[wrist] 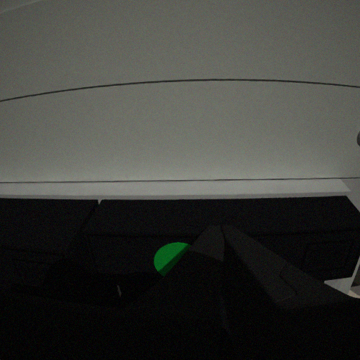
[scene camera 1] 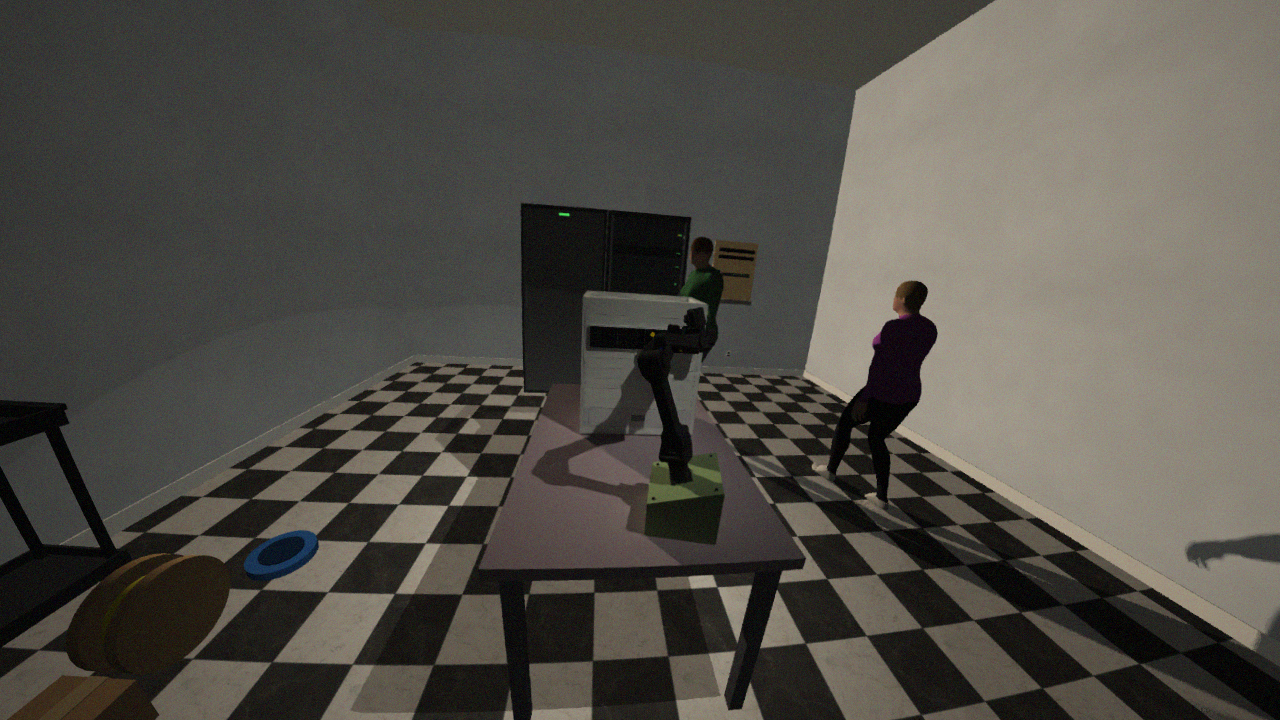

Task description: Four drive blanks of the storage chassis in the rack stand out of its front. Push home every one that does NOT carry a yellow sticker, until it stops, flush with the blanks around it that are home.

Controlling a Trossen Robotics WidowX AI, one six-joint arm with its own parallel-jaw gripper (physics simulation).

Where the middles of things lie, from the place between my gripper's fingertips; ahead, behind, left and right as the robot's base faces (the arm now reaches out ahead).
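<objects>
I see the rack (scene camera 1: 615,398), and my hand is 0.19 m above it. My hand is also 0.14 m short of the rack, and 0.18 m to the right of it.
</objects>
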